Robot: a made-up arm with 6 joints.
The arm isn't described. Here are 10 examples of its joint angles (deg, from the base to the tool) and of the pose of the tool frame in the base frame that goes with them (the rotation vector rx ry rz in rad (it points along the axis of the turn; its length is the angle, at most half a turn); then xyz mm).
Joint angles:
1: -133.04 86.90 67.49 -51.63 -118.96 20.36
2: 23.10 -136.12 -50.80 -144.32 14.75 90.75
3: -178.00 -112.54 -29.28 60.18 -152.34 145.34
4: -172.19 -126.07 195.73 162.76 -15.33 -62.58
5: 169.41 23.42 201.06 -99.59 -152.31 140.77
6: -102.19 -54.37 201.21 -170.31 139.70 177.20
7: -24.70 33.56 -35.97 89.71 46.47 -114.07
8: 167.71 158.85 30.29 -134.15 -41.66 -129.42
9: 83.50 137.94 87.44 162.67 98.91 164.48
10: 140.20 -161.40 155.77 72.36 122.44 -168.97
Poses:
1: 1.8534 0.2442 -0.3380 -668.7 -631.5 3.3
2: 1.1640 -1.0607 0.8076 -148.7 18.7 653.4
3: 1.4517 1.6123 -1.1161 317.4 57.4 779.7
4: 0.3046 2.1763 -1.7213 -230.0 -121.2 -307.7
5: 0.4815 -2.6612 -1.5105 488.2 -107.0 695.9
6: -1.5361 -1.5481 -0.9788 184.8 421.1 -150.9
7: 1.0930 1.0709 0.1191 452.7 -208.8 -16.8
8: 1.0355 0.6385 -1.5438 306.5 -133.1 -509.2
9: -1.3989 2.2777 0.3017 -14.0 661.4 -461.9
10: 0.7131 -1.8333 -0.7797 -305.0 290.8 -425.7
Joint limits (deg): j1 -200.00..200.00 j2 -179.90..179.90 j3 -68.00..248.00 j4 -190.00..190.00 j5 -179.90..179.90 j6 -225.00..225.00
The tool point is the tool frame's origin. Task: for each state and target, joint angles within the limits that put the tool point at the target. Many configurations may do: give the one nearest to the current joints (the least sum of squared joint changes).
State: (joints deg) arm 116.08 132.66 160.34 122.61 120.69 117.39
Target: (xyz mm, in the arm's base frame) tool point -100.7 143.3 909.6
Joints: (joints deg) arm 111.11 86.31 184.16 117.08 120.69 117.39
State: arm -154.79 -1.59 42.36 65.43 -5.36 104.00
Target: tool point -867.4 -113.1 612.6
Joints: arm -169.95 44.36 46.11 64.57 -5.36 104.00
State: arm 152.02 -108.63 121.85 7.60 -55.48 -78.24
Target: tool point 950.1 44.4 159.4
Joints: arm 177.10 -78.02 117.12 6.55 -55.48 -78.24
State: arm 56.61 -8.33 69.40 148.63 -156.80 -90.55
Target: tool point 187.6 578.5 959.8
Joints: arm 64.22 12.61 43.21 152.72 -156.80 -90.55
